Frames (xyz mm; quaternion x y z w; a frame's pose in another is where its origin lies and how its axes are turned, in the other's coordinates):
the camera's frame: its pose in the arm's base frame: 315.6 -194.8 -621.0 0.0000 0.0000 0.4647 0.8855
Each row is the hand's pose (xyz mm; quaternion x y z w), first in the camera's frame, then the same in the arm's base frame.
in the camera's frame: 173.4 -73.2 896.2 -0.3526 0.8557 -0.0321 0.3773
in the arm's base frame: 474.4 -93.7 275.2 -0.7099 0.5939 0.1469 0.3490
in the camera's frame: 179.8 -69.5 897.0 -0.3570 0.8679 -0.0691 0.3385
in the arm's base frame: 474.9 -86.3 276.0 -0.7194 0.6026 0.0961 0.3318
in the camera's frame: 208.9 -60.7 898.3 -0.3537 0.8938 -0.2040 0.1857
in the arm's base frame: 484.2 -57.4 277.3 -0.7285 0.6271 -0.0943 0.2592
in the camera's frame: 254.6 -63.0 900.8 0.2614 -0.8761 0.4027 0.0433
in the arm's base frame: 512.1 -21.1 279.8 -0.6386 0.6543 -0.3767 0.1488
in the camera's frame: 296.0 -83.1 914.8 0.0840 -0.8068 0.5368 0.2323
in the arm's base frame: 552.2 1.6 293.8 -0.4493 0.6753 -0.5832 0.0437
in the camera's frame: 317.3 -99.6 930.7 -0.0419 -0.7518 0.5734 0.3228
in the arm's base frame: 577.8 9.7 309.7 0.3123 -0.6852 0.6578 0.0194
